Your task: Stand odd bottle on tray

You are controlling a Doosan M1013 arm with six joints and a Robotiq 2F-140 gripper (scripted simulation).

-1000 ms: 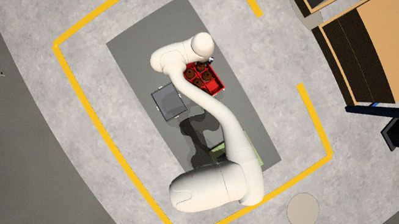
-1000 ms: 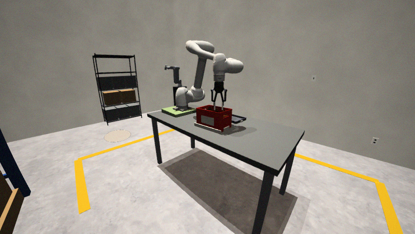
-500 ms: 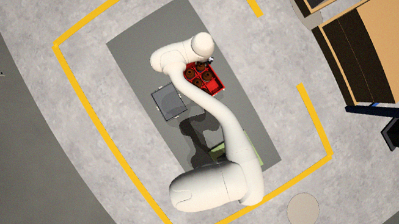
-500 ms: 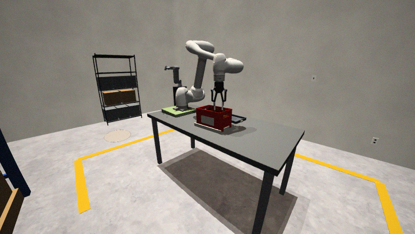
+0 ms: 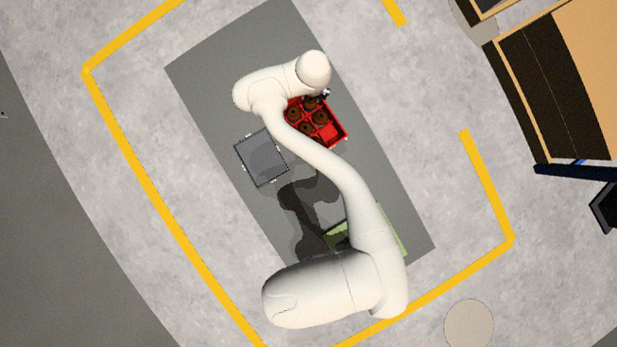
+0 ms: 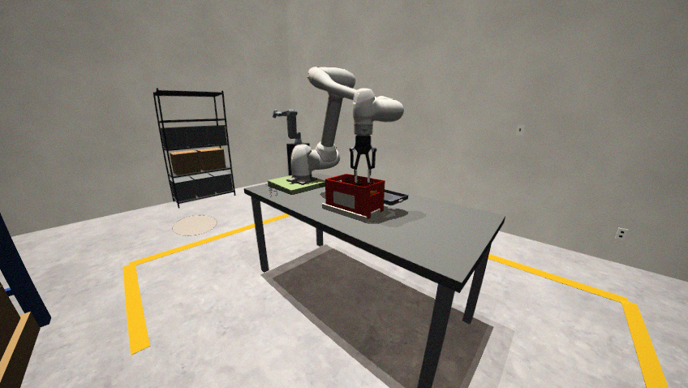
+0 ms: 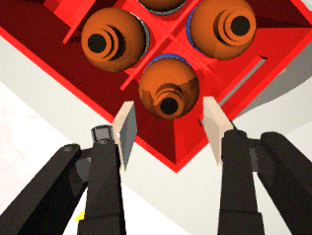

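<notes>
My hand is 8 cm past the red crate, 6 cm to the right of it and 13 cm above it. The rest, counted from my hand: dark grey tray (3 cm behind, 36 cm to the left, 20 cm below).
</notes>
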